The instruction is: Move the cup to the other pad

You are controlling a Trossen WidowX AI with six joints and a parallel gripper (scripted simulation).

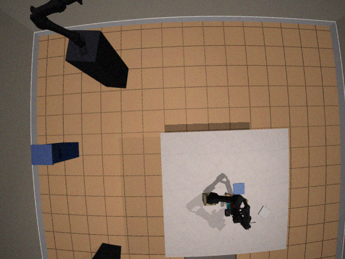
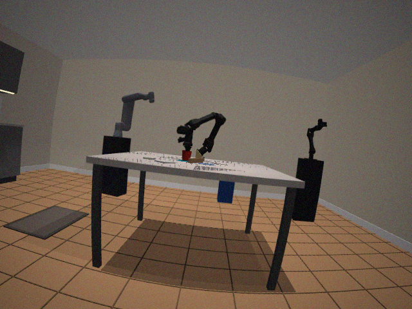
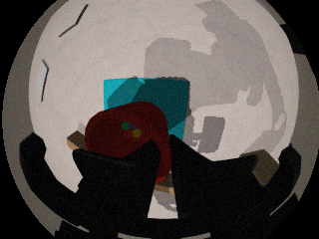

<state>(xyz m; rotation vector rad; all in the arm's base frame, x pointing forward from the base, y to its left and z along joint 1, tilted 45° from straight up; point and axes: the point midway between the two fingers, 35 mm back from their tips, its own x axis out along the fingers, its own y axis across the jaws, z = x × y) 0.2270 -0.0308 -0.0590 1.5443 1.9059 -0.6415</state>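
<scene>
The red cup lies 3 cm ahead of my gripper tip. The rest, counted from my gripper tip: low wooden bar 5 cm ahead, 9 cm to the left, 4 cm below; then cyan pad 3 cm ahead, 1 cm to the left, 5 cm below; then pale blue pad 7 cm ahead, 17 cm to the left, 5 cm below.
</scene>
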